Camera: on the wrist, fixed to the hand. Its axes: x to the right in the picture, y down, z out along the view.
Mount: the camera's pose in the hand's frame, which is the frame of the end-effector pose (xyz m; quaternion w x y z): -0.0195 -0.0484 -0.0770 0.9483 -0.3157 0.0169 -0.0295
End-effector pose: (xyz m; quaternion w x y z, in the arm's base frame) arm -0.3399 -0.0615 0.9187 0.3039 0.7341 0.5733 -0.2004
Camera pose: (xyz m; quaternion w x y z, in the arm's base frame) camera -0.3958 -0.0158 0.9774 0.5043 0.5866 0.6337 -0.0056
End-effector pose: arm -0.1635 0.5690 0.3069 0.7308 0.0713 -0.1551 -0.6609
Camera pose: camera -0.1860 0.5749 0.2168 0.6986 -0.1473 0.0760 -0.6960
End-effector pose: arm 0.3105 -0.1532 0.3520 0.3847 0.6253 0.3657 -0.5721
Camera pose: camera 0.2990 -0.0631 0.3722 0.5391 0.4704 0.5523 -0.4278
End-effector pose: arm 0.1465 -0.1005 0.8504 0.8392 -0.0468 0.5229 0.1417
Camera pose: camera 0.0858 -0.1679 0.8298 0.7764 -0.3271 0.4639 0.2739
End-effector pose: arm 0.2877 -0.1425 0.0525 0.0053 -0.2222 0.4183 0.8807
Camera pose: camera 0.3445 -0.1645 -0.0178 0.0462 0.2396 -0.1122 -0.9633
